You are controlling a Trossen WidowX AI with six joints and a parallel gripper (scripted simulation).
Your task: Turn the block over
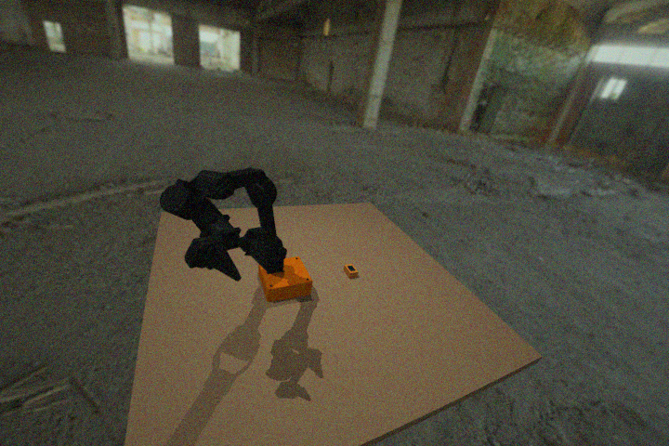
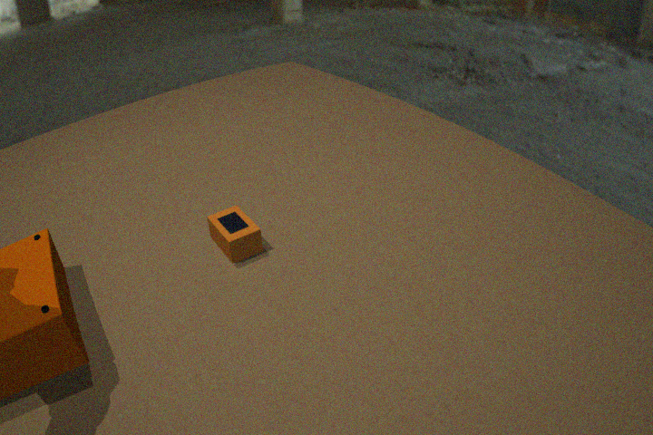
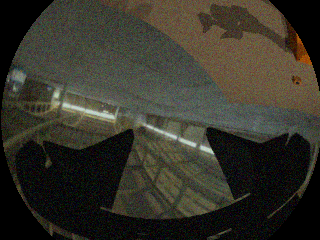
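My gripper tip is now 490 mm short of the orange block, 390 mm to the right of it and 380 mm above it.
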